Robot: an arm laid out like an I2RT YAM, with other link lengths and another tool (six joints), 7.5 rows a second.
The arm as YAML. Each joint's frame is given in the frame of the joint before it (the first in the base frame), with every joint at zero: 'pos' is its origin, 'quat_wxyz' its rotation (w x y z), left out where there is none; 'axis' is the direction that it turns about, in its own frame. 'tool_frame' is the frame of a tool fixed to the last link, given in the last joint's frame.
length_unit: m
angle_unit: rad
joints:
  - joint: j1
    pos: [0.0, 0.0, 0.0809]
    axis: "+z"
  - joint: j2
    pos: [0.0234, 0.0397, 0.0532]
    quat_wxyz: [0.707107, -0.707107, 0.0, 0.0]
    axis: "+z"
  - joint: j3
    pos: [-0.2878, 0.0, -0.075]
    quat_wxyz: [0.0, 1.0, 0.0, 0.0]
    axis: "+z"
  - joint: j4
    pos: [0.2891, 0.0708, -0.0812]
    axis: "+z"
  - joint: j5
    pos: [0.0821, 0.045, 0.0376]
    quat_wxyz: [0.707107, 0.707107, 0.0, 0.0]
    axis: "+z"
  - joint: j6
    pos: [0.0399, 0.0, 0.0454]
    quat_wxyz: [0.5, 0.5, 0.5, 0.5]
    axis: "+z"
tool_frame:
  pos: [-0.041, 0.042, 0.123]
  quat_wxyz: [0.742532, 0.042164, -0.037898, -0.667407]
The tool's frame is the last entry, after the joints.
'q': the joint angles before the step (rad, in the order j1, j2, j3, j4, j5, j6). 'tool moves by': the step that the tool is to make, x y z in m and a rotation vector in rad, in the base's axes. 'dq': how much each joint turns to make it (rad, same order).
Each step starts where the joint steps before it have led.
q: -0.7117 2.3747 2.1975 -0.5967 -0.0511 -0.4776
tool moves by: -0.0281 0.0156 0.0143 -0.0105 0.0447 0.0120
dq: -0.0030 -0.1210 -0.1371 -0.0125 0.0158 -0.0369
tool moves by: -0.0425 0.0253 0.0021 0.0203 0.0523 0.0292
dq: -0.0149 -0.1556 -0.2107 0.0004 -0.0155 -0.0456
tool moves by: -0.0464 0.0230 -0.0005 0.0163 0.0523 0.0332
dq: -0.0252 -0.1451 -0.1879 -0.0105 -0.0190 -0.0601
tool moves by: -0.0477 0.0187 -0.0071 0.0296 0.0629 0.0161
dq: -0.0368 -0.1135 -0.1492 -0.0342 -0.0125 -0.0564
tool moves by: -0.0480 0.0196 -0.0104 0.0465 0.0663 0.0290
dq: -0.0464 -0.0947 -0.1275 -0.0535 -0.0253 -0.0732
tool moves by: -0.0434 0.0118 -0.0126 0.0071 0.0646 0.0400
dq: -0.0471 -0.0805 -0.1204 -0.0182 -0.0003 -0.0983
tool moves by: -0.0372 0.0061 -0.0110 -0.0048 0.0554 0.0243
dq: -0.0487 -0.0624 -0.0963 -0.0052 0.0123 -0.0862
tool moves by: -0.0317 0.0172 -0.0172 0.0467 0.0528 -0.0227
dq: -0.0375 -0.0426 -0.0935 -0.0195 0.0095 -0.0197
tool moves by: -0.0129 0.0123 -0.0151 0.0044 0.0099 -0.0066
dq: -0.0086 -0.0388 -0.0894 0.0410 0.0048 -0.0037
